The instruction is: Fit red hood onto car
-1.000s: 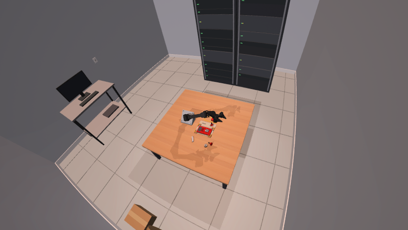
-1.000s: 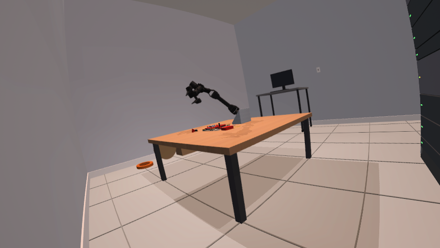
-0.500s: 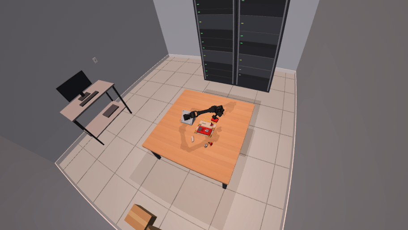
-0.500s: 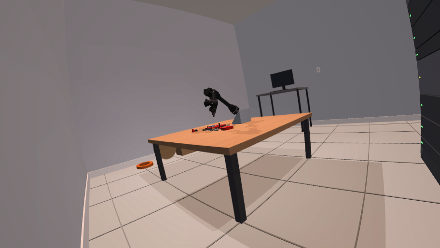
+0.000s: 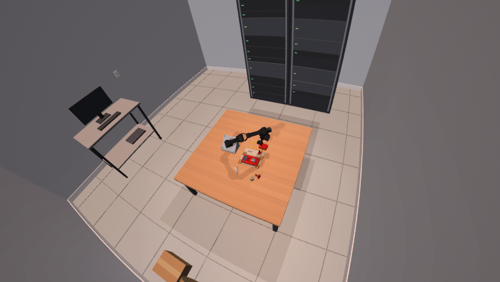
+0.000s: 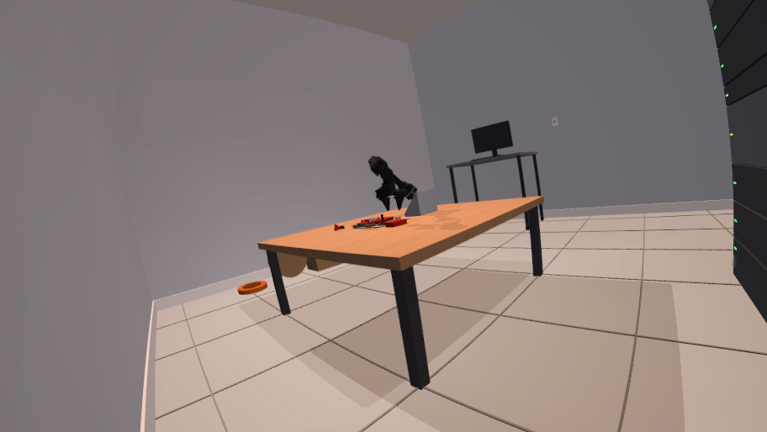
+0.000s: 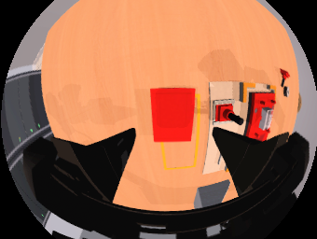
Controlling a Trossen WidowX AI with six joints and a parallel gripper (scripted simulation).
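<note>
My gripper tip is 60 mm above the red hood. From my gripper tip the other things lie so: white piece: 390 mm to the right, 220 mm behind, 70 mm below; wheel: 450 mm to the right, 70 mm below, 20 mm behind.
</note>
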